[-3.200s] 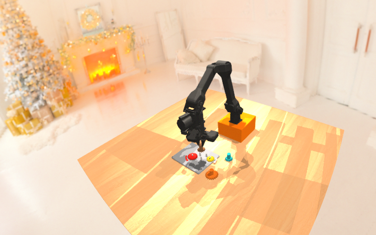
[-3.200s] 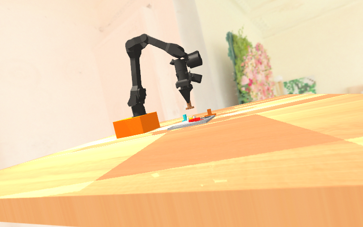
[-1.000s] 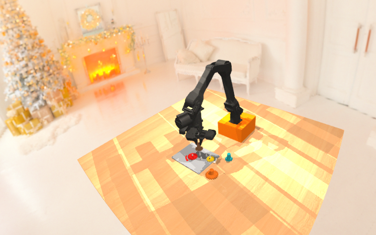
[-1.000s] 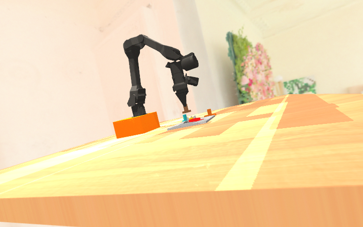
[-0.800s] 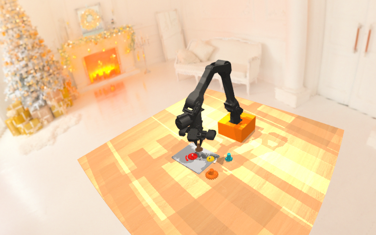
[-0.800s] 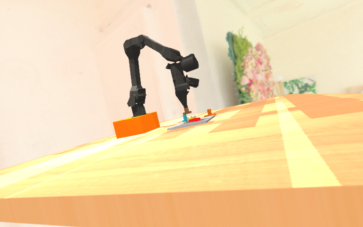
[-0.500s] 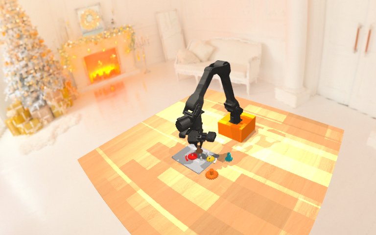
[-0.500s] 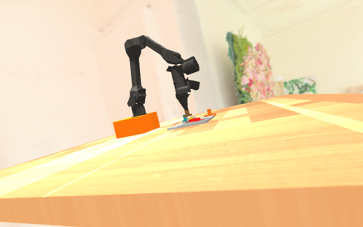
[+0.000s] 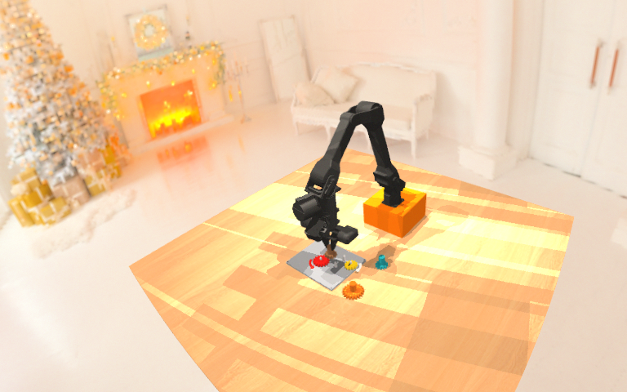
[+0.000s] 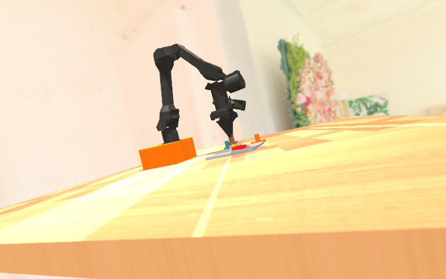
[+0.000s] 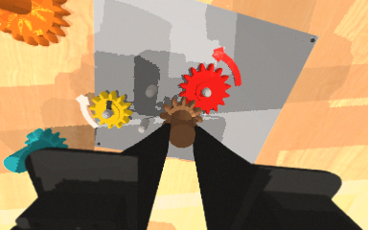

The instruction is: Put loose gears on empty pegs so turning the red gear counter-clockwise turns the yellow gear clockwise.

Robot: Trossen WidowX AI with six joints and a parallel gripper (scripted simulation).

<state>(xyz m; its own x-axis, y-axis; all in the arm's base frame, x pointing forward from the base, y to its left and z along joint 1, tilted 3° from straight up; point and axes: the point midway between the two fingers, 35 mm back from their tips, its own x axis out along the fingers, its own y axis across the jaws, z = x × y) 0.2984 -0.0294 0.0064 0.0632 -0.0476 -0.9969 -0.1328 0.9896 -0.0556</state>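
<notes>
Now: gripper tip 40 mm above the red gear, 30 mm short of it and 20 mm to the left of it. From my gripper tip the other things lie so: curved red arrow: 60 mm ahead, 50 mm below, 40 mm to the right; yellow gear: 70 mm to the left, 40 mm below, 20 mm behind; small brown gear: 10 mm below.
</notes>
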